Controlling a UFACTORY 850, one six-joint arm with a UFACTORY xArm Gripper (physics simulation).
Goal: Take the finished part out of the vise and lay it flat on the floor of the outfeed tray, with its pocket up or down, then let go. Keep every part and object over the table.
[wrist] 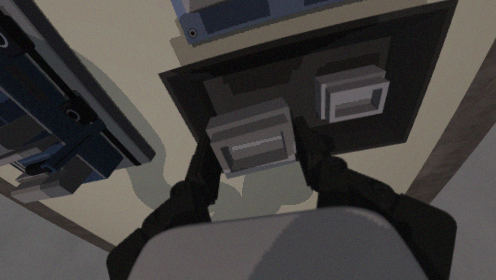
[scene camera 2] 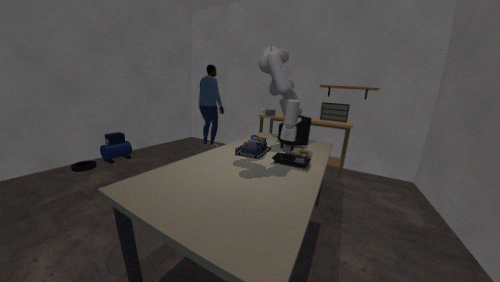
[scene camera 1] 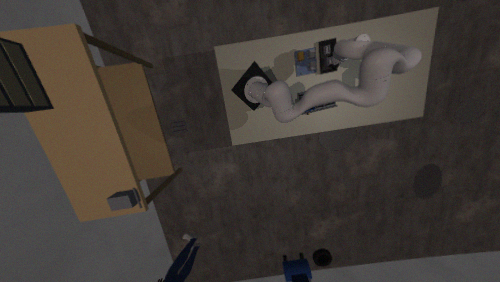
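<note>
The finished part (wrist: 254, 134), a grey block with a rectangular pocket, is held between the two black fingers of my gripper (wrist: 254, 141) (scene camera 2: 287, 148). Its pocket faces the wrist camera. In the wrist view it overlaps the near left side of the black outfeed tray (wrist: 422, 65) (scene camera 2: 284, 161) (scene camera 1: 327, 69). In scene camera 2 the gripper is low over the tray; whether the part touches it is hidden. A second grey pocketed part (wrist: 357, 95) lies in the right half of the tray. The blue vise (wrist: 92, 145) (scene camera 2: 252, 148) stands to the left, its jaws showing no part between them.
A blue plate (wrist: 230, 22) (scene camera 1: 305, 69) with blocks, one an orange block (scene camera 1: 300, 56), lies beyond the tray's far edge. The pale table (scene camera 1: 400, 100) (scene camera 2: 200, 200) has an edge close to the tray's right side. A person (scene camera 2: 209, 102) stands beyond the table.
</note>
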